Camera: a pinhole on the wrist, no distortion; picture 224 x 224 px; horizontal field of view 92.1 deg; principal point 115.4 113.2 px. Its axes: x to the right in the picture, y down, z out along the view. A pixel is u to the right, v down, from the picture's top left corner.
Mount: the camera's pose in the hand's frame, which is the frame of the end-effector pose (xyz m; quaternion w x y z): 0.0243 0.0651 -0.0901 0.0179 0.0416 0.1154 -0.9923
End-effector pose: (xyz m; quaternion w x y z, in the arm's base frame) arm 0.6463 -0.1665 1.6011 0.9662 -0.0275 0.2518 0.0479
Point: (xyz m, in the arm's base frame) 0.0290 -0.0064 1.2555
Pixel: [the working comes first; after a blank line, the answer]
In the camera's frame: 0.4160 -0.0690 -0.4920

behind the camera
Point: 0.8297 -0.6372 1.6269
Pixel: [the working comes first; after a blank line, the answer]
In the camera's frame: -0.0849 0.5044 0.2808

outside the picture
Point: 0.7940 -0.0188 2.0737
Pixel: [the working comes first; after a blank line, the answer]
In the camera's frame: 0.0630 -0.1891 0.5644

127.5 77.0
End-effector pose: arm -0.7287 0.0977 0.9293 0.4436 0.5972 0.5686 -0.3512
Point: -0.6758 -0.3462 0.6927
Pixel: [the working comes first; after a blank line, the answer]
In the camera's frame: -0.0864 -0.0734 0.5856

99.5 99.7
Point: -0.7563 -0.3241 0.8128
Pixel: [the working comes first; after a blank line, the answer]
In the camera's frame: 0.0323 -0.0009 0.5405

121.9 113.0
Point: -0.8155 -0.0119 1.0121
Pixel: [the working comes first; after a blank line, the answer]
In the camera's frame: 0.1401 0.0987 0.1952

192.9 167.8
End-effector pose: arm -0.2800 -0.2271 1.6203 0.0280 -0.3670 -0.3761 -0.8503
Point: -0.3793 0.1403 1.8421
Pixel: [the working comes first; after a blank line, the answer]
In the camera's frame: -0.3005 0.1445 0.3906

32.3 153.1
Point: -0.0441 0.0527 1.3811
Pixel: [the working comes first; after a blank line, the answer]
In the camera's frame: 0.2674 0.2444 0.4008

187.4 179.0
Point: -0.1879 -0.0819 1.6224
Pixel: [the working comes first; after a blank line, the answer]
In the camera's frame: 0.0392 0.0764 0.2714

131.0 143.6
